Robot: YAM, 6 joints.
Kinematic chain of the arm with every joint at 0, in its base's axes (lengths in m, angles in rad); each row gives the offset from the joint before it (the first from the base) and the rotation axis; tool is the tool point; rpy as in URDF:
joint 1: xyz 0 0 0.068 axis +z
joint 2: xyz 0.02 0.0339 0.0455 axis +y
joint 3: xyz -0.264 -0.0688 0 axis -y
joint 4: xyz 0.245 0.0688 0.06 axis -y
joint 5: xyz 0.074 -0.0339 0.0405 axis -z
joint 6: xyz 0.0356 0 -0.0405 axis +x
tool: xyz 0 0 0 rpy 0 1.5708 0
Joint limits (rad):
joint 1: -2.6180..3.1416
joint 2: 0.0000..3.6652
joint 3: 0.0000..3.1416
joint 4: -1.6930..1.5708
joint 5: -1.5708..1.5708
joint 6: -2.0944..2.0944
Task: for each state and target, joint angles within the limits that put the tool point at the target. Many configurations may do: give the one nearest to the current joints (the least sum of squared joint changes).
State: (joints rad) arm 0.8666 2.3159 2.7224 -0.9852 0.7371 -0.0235
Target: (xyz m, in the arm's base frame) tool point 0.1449 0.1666 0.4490
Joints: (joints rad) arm 0.9526 1.4759 1.9657 -1.6930 0.6497 -0.0235
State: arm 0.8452 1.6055 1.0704 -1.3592 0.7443 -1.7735
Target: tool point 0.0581 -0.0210 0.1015
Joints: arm 0.1221 1.7117 0.2524 -1.2917 0.9016 -1.7735
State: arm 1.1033 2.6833 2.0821 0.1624 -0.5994 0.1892
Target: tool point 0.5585 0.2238 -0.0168
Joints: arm 0.3537 3.0234 2.3170 0.2340 -0.4828 0.1892
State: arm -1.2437 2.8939 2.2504 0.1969 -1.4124 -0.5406
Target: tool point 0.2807 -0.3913 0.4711
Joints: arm -1.0222 2.2672 2.5121 0.2604 -1.4742 -0.5406
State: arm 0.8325 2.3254 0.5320 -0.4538 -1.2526 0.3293
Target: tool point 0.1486 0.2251 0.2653
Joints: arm 0.8577 1.3762 0.9636 -0.4945 -1.3677 0.3293
